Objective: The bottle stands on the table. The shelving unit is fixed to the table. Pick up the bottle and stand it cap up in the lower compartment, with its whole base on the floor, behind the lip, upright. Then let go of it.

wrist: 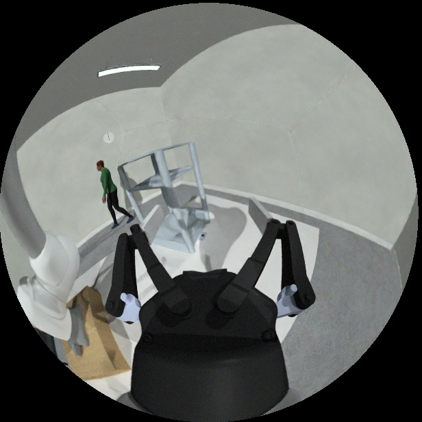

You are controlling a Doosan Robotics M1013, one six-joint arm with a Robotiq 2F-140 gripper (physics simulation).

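Observation:
The pale blue-grey shelving unit stands on the white table left of centre in the wrist view, beyond the fingers, and looks tilted there. Its posts, a middle shelf and its base show. My gripper is open, with its fingers wide apart and no object between them. The shelving unit is ahead of the gripper, toward the left finger. The bottle does not show in this view; whether a finger hides it, I cannot tell.
The white table reaches past the right finger, with grey floor beyond its edge. A white robot arm is at the left, above a tan wooden object. A person in green is beyond the table.

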